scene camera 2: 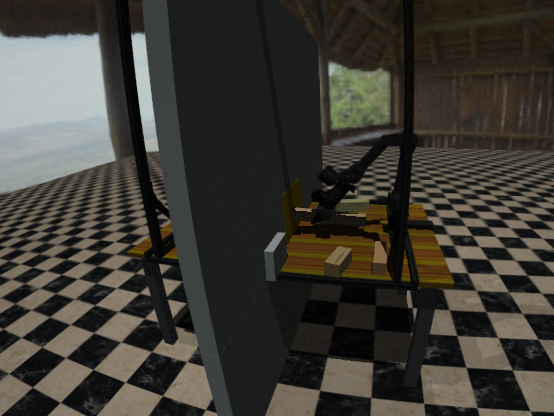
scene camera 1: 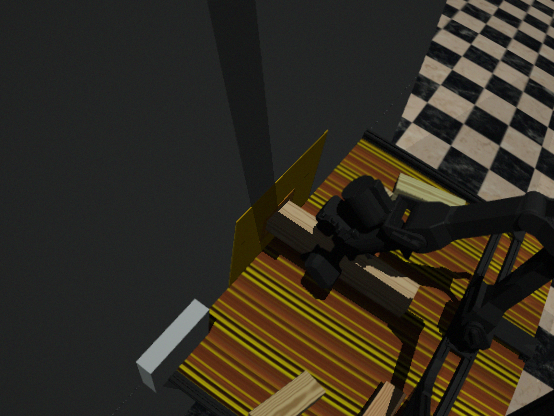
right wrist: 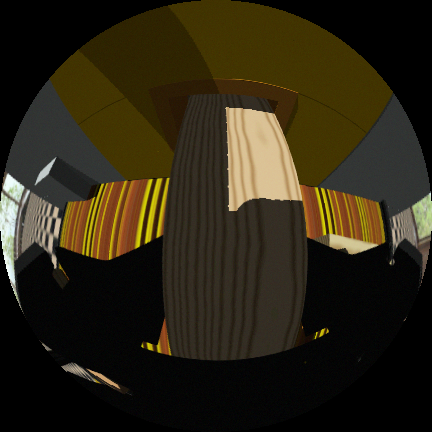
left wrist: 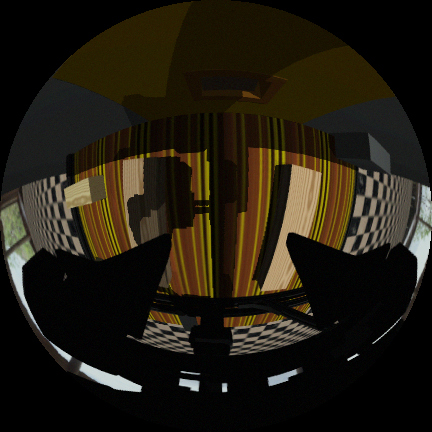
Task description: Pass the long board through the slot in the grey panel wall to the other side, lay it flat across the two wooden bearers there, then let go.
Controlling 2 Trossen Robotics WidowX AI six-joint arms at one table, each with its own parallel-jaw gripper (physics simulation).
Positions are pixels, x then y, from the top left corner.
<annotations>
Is my left gripper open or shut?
Open.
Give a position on a slot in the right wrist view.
169, 100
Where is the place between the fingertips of my right gripper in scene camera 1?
310, 245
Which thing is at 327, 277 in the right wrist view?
My right gripper.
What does my left gripper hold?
Nothing.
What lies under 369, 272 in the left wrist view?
My left gripper.
</annotations>
